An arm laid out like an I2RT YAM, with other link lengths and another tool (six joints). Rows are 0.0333 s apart.
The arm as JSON. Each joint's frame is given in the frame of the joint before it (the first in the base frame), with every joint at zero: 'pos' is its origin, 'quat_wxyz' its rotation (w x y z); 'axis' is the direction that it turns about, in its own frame. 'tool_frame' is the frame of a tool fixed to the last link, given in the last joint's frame.
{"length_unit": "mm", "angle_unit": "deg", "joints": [
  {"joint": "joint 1", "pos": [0.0, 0.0, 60.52], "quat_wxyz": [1.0, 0.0, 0.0, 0.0], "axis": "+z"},
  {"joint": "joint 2", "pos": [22.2, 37.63, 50.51], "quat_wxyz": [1.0, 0.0, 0.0, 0.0], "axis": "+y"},
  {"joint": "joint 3", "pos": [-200.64, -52.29, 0.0], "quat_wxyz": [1.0, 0.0, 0.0, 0.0], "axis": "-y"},
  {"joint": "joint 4", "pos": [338.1, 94.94, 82.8], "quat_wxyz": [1.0, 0.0, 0.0, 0.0], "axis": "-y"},
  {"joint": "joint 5", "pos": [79.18, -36.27, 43.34], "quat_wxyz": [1.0, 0.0, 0.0, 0.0], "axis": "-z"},
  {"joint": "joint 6", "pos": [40.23, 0.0, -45.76], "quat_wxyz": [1.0, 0.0, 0.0, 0.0], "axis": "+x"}
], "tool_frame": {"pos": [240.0, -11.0, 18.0], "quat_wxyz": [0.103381, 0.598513, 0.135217, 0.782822]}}
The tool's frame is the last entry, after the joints.
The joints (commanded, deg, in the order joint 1, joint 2, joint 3, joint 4, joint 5, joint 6), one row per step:
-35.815, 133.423, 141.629, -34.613, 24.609, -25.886
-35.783, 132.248, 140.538, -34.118, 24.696, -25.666
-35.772, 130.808, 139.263, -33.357, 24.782, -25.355
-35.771, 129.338, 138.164, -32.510, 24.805, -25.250
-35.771, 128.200, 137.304, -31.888, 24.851, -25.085
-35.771, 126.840, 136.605, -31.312, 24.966, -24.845
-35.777, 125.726, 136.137, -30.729, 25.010, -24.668
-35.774, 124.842, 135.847, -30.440, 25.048, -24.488
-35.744, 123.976, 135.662, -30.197, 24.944, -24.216
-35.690, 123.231, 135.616, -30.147, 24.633, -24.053
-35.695, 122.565, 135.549, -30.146, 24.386, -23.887
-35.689, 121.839, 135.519, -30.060, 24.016, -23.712
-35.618, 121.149, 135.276, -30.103, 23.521, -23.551
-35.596, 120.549, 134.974, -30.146, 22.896, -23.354
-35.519, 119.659, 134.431, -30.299, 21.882, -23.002
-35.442, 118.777, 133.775, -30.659, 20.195, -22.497
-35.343, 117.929, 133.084, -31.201, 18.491, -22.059
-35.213, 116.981, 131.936, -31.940, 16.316, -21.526
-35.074, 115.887, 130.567, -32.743, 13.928, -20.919
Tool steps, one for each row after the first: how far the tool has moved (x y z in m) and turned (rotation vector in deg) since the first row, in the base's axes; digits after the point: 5 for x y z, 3 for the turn. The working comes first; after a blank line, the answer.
Tool pose at each row, in the base's axes (x y z in m, rotation vector in deg; the steps are taken from these numbers as rounded here):
0.59664, -0.52246, 0.25545, 111.207, 2.944, 53.378
0.59496, -0.52128, 0.26192, 110.634, 2.577, 53.842
0.59289, -0.52020, 0.27126, 109.730, 2.026, 54.579
0.59095, -0.51895, 0.28329, 108.583, 1.661, 55.432
0.58911, -0.51794, 0.29230, 107.718, 1.284, 56.086
0.58610, -0.51650, 0.30578, 106.507, 0.725, 56.941
0.58373, -0.51520, 0.31851, 105.326, 0.271, 57.806
0.58147, -0.51380, 0.32852, 104.469, -0.104, 58.457
0.57982, -0.51166, 0.33908, 103.611, -0.466, 59.334
0.57920, -0.50870, 0.34835, 102.990, -0.533, 60.225
0.57793, -0.50659, 0.35610, 102.478, -0.663, 60.924
0.57703, -0.50389, 0.36544, 101.825, -0.744, 61.854
0.57740, -0.50035, 0.37113, 101.580, -0.603, 62.692
0.57823, -0.49723, 0.37492, 101.502, -0.429, 63.536
0.58015, -0.49188, 0.37893, 101.591, -0.101, 64.818
0.58462, -0.48461, 0.38004, 102.180, 0.556, 66.578
0.58917, -0.47682, 0.37924, 103.034, 1.343, 68.171
0.59550, -0.46704, 0.37324, 104.584, 2.417, 69.917
0.60191, -0.45583, 0.36614, 106.355, 3.541, 71.818

-0.00168, 0.00118, 0.00647, -0.278, -0.627, -0.134
-0.00375, 0.00226, 0.01581, -0.718, -1.612, -0.321
-0.00569, 0.00351, 0.02784, -1.391, -2.682, -0.378
-0.00753, 0.00452, 0.03685, -1.860, -3.539, -0.478
-0.01054, 0.00596, 0.05033, -2.515, -4.716, -0.666
-0.01291, 0.00726, 0.06306, -3.165, -5.854, -0.769
-0.01517, 0.00866, 0.07307, -3.611, -6.715, -0.858
-0.01682, 0.01080, 0.08363, -3.991, -7.719, -0.818
-0.01744, 0.01376, 0.09290, -4.250, -8.533, -0.525
-0.01871, 0.01587, 0.10065, -4.445, -9.212, -0.348
-0.01961, 0.01857, 0.10999, -4.706, -10.069, -0.045
-0.01924, 0.02211, 0.11568, -4.708, -10.634, 0.441
-0.01841, 0.02523, 0.11947, -4.570, -11.128, 0.985
-0.01649, 0.03058, 0.12348, -4.197, -11.776, 1.896
-0.01202, 0.03785, 0.12459, -3.337, -12.410, 3.371
-0.00747, 0.04564, 0.12379, -2.331, -12.786, 4.889
-0.00114, 0.05542, 0.11779, -0.753, -12.888, 6.800
0.00527, 0.06663, 0.11069, 1.067, -12.982, 8.852

